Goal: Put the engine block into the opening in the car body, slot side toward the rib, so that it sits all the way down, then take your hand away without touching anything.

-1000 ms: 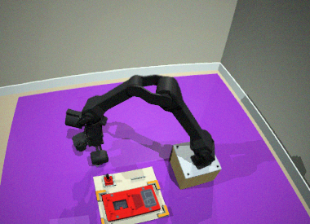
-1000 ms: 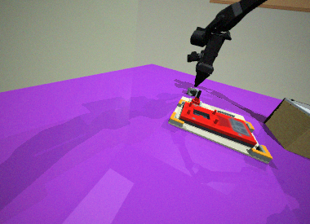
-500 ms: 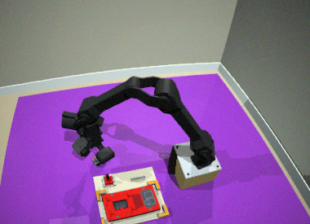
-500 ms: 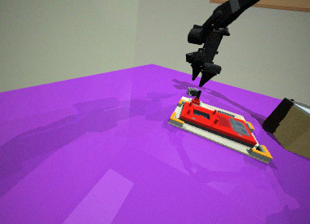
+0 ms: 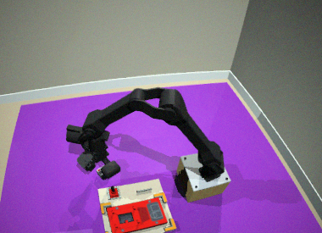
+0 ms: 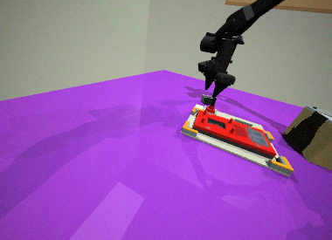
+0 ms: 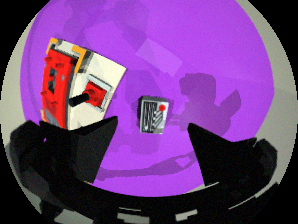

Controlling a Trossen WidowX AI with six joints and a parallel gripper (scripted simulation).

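The dark grey engine block lies 3 cm below my gripper tip. Round my gripper tip: red-and-black post: 10 cm to the left, 1 cm below, 1 cm behind.
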